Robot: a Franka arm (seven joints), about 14 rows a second.
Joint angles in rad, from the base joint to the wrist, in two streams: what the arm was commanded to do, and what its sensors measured. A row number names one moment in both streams.
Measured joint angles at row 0: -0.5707, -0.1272, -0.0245, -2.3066, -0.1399, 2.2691, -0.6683
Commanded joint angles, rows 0 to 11: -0.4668, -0.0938, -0.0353, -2.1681, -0.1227, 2.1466, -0.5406; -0.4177, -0.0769, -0.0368, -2.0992, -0.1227, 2.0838, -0.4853; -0.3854, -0.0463, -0.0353, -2.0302, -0.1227, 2.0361, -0.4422; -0.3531, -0.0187, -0.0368, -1.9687, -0.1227, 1.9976, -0.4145; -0.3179, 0.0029, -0.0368, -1.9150, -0.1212, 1.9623, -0.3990; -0.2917, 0.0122, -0.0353, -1.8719, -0.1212, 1.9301, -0.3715; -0.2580, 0.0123, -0.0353, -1.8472, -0.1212, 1.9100, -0.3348; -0.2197, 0.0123, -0.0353, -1.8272, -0.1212, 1.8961, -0.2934; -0.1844, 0.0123, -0.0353, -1.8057, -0.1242, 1.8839, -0.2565; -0.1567, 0.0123, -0.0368, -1.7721, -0.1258, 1.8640, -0.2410; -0.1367, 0.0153, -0.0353, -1.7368, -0.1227, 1.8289, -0.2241; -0.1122, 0.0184, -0.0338, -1.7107, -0.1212, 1.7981, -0.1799
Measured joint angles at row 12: -0.1521, -0.0039, -0.0225, -1.7895, -0.1360, 1.8723, -0.2280
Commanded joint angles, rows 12 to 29: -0.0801, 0.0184, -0.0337, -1.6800, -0.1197, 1.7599, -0.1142; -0.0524, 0.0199, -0.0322, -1.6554, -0.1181, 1.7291, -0.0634; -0.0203, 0.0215, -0.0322, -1.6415, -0.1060, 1.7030, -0.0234; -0.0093, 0.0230, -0.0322, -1.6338, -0.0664, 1.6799, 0.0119; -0.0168, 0.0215, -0.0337, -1.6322, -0.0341, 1.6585, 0.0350; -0.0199, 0.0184, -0.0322, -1.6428, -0.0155, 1.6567, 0.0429; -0.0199, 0.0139, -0.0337, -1.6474, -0.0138, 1.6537, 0.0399; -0.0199, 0.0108, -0.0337, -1.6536, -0.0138, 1.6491, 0.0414; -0.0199, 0.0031, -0.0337, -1.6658, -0.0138, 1.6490, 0.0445; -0.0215, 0.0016, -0.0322, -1.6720, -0.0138, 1.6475, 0.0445; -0.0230, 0.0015, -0.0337, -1.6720, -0.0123, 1.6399, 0.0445; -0.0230, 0.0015, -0.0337, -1.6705, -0.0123, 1.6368, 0.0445; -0.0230, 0.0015, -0.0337, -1.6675, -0.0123, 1.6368, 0.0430; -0.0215, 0.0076, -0.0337, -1.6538, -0.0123, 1.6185, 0.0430; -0.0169, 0.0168, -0.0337, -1.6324, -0.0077, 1.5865, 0.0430; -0.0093, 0.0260, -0.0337, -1.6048, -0.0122, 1.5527, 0.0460; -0.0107, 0.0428, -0.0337, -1.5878, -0.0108, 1.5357, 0.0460; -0.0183, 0.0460, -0.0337, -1.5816, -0.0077, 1.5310, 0.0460
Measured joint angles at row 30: -0.0182, 0.0098, -0.0303, -1.6417, -0.0286, 1.5806, 0.0351
